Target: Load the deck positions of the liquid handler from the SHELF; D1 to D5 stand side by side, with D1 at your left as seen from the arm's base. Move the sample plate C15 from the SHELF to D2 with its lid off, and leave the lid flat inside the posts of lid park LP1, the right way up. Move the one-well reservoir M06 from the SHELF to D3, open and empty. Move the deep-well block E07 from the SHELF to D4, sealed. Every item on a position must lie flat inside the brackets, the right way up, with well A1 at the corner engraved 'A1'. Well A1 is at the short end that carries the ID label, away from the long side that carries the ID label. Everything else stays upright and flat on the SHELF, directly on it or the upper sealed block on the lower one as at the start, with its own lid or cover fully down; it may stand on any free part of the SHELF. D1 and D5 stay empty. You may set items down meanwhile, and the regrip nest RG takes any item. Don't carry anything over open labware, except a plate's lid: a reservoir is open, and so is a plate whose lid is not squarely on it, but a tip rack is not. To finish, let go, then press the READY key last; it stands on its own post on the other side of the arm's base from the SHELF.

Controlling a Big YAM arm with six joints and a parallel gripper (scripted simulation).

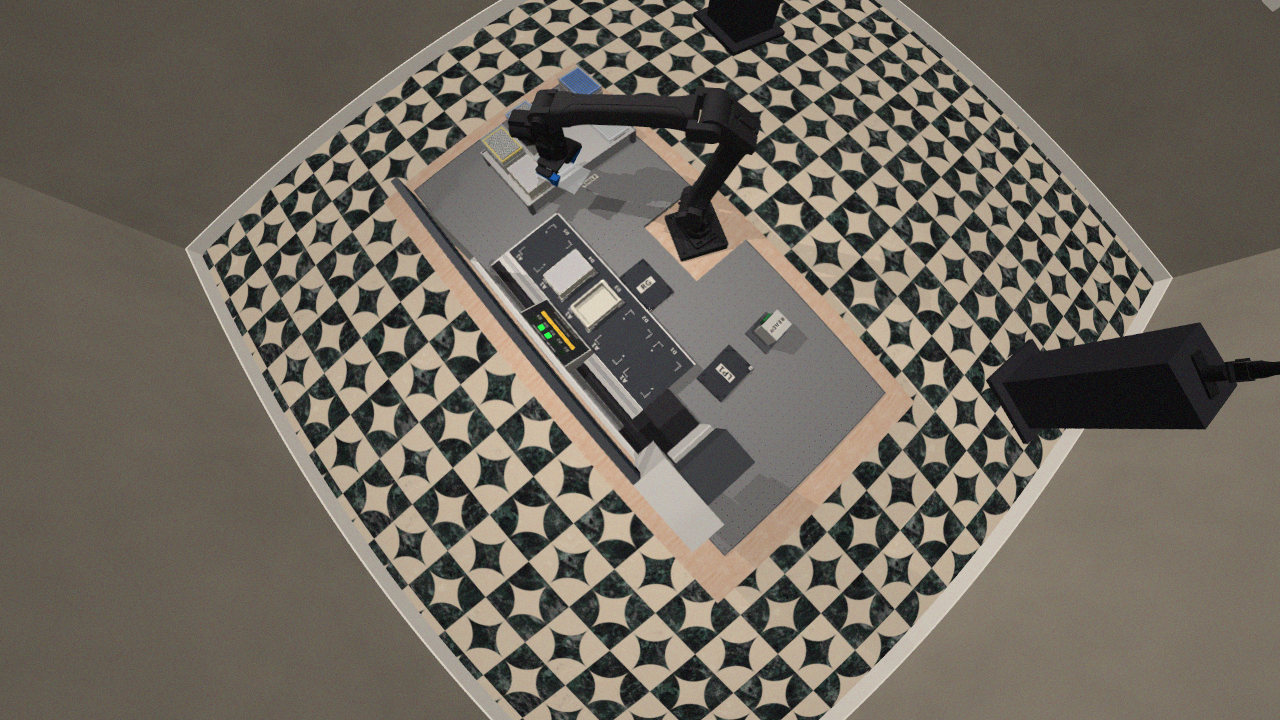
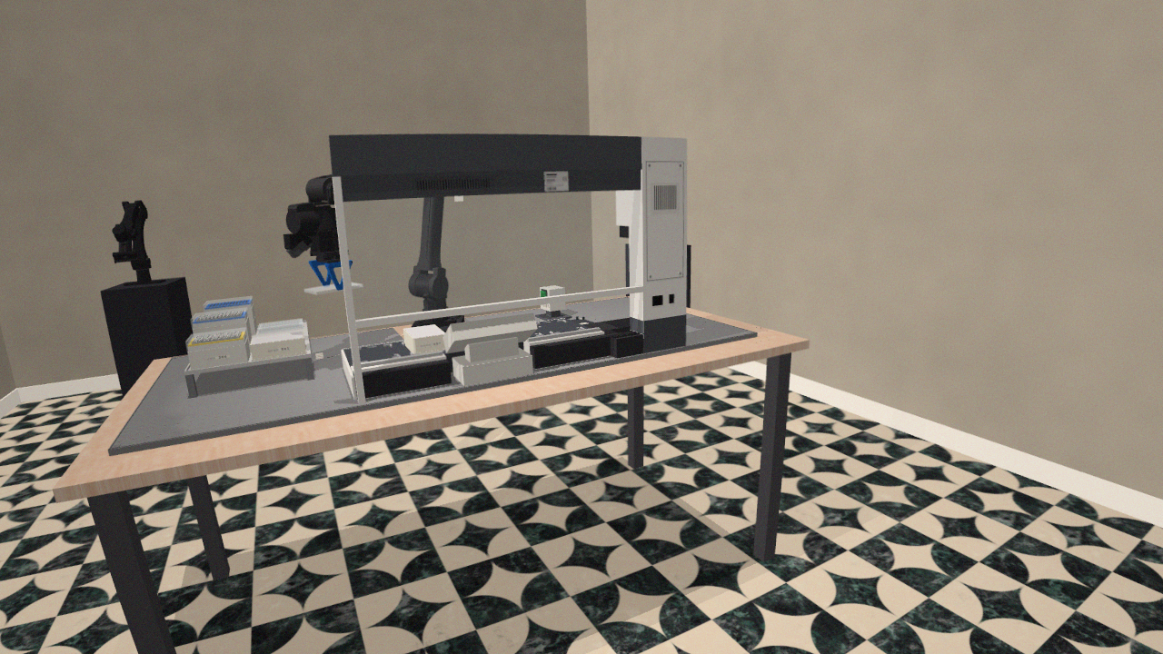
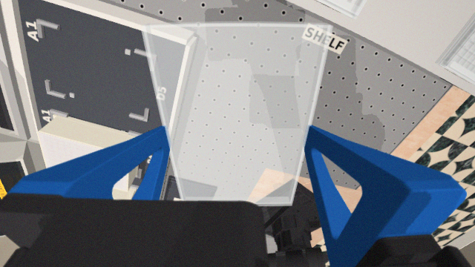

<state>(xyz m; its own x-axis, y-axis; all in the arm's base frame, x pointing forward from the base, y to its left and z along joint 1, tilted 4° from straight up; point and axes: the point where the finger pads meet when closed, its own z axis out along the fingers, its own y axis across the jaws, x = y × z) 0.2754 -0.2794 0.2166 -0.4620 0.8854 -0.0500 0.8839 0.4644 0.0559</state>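
The clear plate lid is 1 cm below my hand. The rest, counted from my hand: white block 7 cm ahead, 14 cm to the right, 13 cm below; then shelf label 10 cm behind, 7 cm to the right, 21 cm below; then shelf 8 cm behind, 23 cm to the right, 15 cm below.
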